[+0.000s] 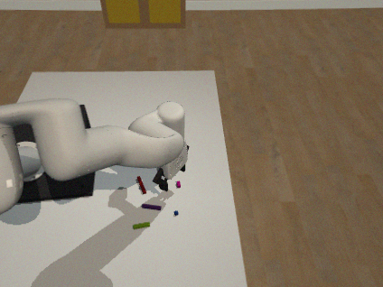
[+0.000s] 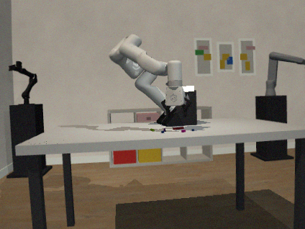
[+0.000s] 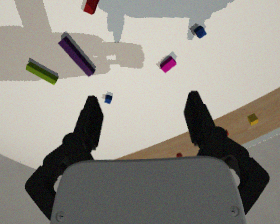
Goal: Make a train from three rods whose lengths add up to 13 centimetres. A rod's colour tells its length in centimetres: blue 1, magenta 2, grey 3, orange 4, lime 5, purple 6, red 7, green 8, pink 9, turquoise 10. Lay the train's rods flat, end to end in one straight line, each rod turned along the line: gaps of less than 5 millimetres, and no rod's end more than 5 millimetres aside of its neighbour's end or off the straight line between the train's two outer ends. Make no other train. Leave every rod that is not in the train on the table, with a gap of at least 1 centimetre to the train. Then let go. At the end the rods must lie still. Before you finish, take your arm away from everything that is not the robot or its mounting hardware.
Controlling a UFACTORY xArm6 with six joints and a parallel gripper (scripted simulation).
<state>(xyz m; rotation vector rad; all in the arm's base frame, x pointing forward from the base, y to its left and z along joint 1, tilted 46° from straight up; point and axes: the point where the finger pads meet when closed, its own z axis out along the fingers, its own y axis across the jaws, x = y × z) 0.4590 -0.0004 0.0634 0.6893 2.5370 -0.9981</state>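
My gripper is now 20 mm short of the magenta rod, 30 mm to the right of it and 80 mm above it. The rest, counted from my hand: red rod 110 mm behind, 30 mm to the left, 80 mm below; then purple rod 70 mm behind, 60 mm to the right, 80 mm below; then lime rod 90 mm behind, 120 mm to the right, 80 mm below.
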